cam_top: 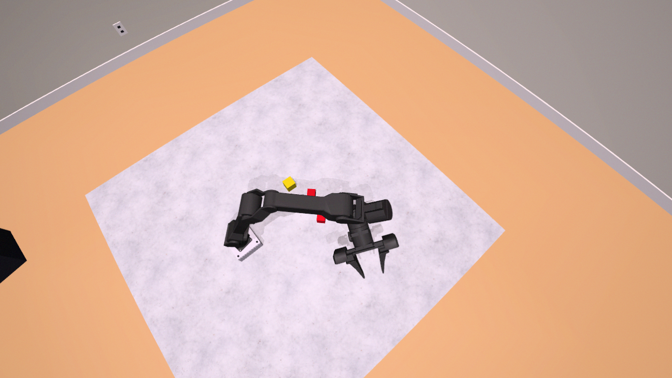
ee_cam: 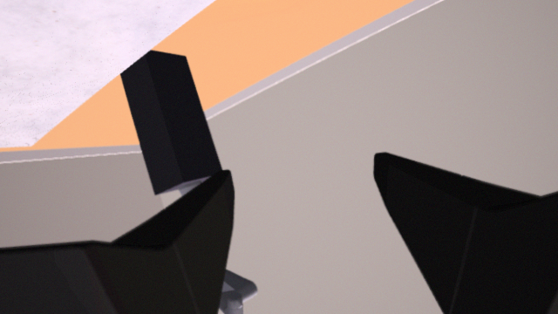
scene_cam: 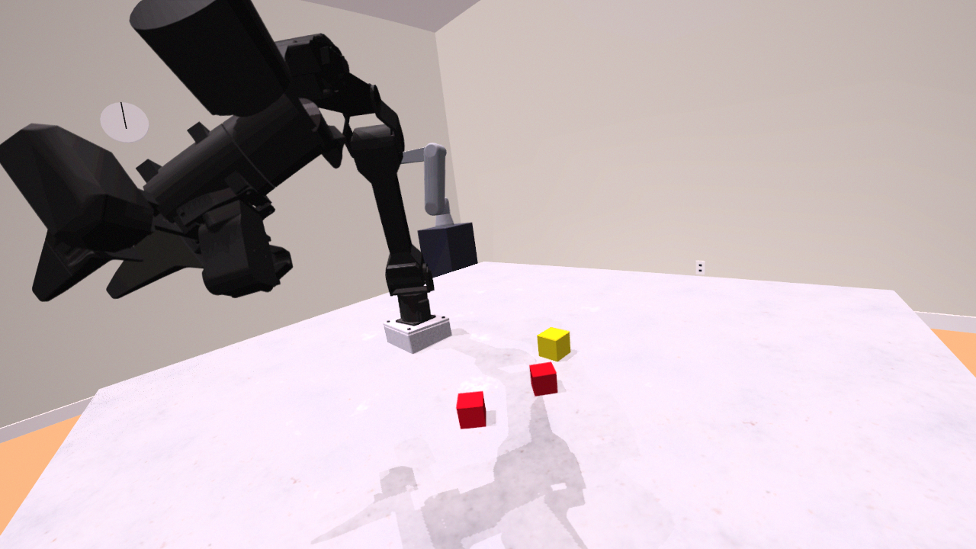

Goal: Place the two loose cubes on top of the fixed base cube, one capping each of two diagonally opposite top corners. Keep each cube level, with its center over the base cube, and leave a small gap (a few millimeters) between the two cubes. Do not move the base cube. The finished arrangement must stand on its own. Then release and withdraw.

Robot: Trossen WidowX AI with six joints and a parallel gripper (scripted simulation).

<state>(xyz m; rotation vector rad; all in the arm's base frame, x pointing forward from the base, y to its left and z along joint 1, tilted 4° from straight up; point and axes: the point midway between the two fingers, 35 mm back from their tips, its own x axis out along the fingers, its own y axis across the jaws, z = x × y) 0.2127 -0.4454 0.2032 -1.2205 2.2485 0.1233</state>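
The yellow base cube is 10 cm ahead of my gripper tip, 50 cm to the left of it and 24 cm below it. Round my gripper tip: red cube 13 cm ahead, 40 cm to the left, 24 cm below.
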